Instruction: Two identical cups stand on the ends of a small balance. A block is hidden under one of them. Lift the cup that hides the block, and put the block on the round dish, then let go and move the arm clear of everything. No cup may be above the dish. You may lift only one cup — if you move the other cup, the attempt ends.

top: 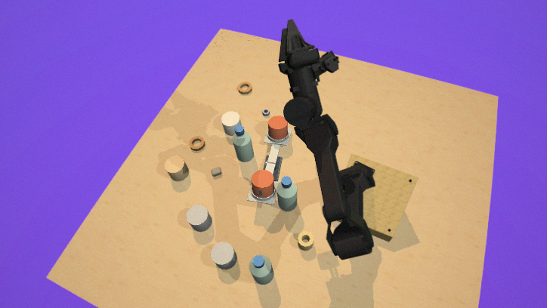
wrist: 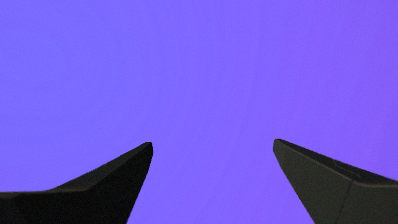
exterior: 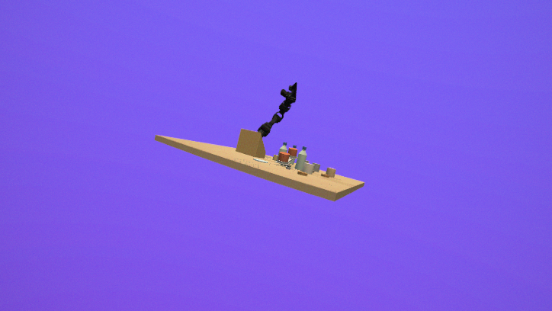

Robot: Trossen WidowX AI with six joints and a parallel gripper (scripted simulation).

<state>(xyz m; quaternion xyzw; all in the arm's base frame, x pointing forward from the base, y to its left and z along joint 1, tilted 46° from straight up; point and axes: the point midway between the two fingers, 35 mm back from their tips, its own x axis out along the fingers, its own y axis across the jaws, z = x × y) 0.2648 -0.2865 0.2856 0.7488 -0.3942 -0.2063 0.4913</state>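
My gripper tip is 550 mm above the orange cup, 100 mm short of it and 90 mm to the left of it. The rest, counted from my gripper tip: pale round dish 600 mm below, 190 mm to the right; then grey block 560 mm below, 90 mm ahead, 70 mm to the right; then balance 570 mm below, 50 mm to the left, 50 mm ahead.
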